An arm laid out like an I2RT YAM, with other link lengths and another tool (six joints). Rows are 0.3 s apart.
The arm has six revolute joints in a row. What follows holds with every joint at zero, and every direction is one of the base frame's.
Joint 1 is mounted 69.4 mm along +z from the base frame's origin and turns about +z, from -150 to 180 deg.
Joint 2 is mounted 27.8 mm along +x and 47.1 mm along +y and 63.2 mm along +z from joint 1 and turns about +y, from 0 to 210 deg.
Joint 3 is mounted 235 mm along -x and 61.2 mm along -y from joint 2 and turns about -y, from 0 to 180 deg.
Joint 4 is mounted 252.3 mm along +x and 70.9 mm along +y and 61.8 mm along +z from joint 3 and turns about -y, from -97 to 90 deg.
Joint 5 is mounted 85.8 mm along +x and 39.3 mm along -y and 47 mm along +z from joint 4 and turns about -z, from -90 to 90 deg.
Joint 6 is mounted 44.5 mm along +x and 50.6 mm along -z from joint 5 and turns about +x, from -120 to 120 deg.
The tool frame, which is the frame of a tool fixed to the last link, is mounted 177 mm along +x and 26 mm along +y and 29 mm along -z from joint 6; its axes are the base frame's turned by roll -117.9, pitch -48.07 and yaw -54.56 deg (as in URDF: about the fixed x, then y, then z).
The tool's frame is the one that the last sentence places.
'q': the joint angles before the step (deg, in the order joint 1, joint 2, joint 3, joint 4, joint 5, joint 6). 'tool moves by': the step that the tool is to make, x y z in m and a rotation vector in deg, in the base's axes. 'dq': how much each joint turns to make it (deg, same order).
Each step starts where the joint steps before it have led.
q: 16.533 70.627 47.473 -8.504 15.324 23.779
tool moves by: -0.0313 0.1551 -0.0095 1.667 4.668 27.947
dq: 11.753 12.216 10.777 -1.421 -15.387 -6.116
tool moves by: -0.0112 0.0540 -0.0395 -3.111 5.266 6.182
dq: 5.734 12.073 8.441 -2.482 -0.397 -0.228
